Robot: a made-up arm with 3 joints. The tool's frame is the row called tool.
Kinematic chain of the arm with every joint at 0, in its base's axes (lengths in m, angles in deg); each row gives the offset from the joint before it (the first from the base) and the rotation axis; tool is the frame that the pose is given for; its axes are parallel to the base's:
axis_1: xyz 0 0 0.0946 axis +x
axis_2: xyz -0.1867 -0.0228 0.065 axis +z
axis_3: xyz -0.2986 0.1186 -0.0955 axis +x
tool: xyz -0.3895 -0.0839 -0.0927
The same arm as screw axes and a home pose.
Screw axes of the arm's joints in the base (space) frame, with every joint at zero. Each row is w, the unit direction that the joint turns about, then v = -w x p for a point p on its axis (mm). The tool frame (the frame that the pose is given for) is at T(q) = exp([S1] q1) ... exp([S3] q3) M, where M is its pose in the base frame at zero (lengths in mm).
S1 = (1, 0, 0, 0, 94.6, 0)
S2 = (0, 0, 1, -22.8, 186.7, 0)
S3 = (1, 0, 0, 0, 64.1, -95.8)
M: xyz -874.8 11.9 -28.6 (mm) quaternion w x y z 1 0 0 0

